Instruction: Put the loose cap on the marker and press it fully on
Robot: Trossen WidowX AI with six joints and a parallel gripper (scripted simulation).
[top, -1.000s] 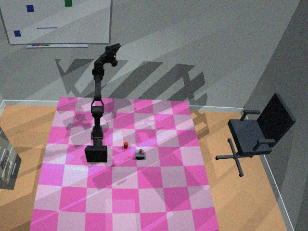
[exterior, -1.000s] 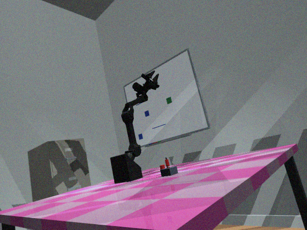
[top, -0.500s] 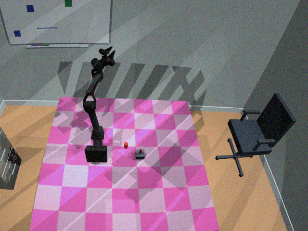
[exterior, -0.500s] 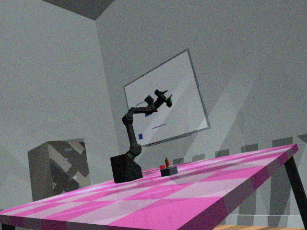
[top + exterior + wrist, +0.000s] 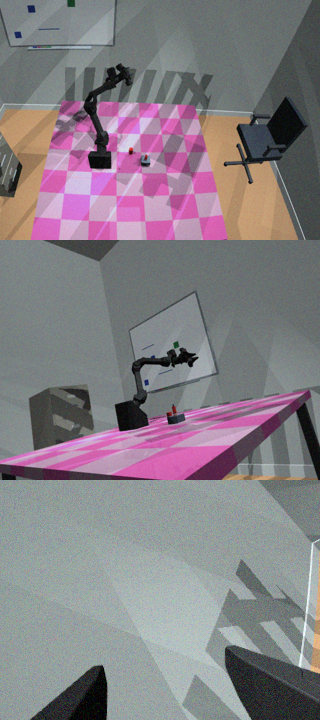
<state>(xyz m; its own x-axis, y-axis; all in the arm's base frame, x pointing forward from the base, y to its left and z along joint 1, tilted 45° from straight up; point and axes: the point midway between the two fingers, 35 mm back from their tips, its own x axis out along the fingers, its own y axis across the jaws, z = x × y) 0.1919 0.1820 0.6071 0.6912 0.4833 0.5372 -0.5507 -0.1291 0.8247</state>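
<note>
My gripper tip is 500 mm to the left of the red cap and 390 mm above it. Also, from my gripper tip: grey holder block (110 mm ahead, 580 mm to the right, 400 mm below).
</note>
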